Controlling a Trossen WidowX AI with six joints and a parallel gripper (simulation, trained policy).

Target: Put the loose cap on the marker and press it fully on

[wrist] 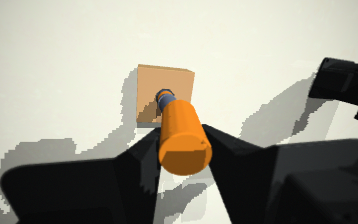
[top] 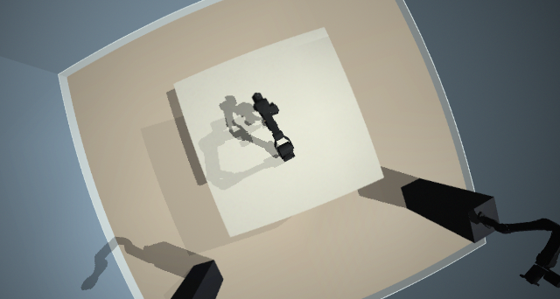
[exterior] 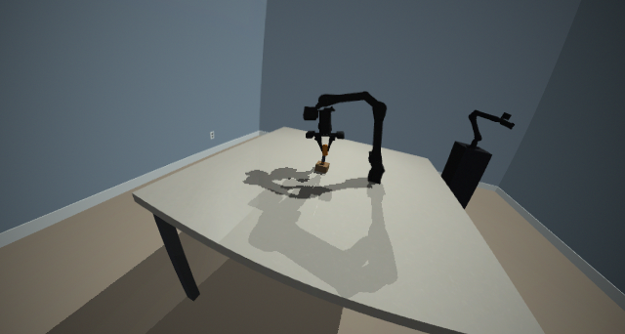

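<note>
Right now the tan holder block is 90 mm below my gripper tip. Also, from my gripper tip: orange cap 10 mm above.
</note>
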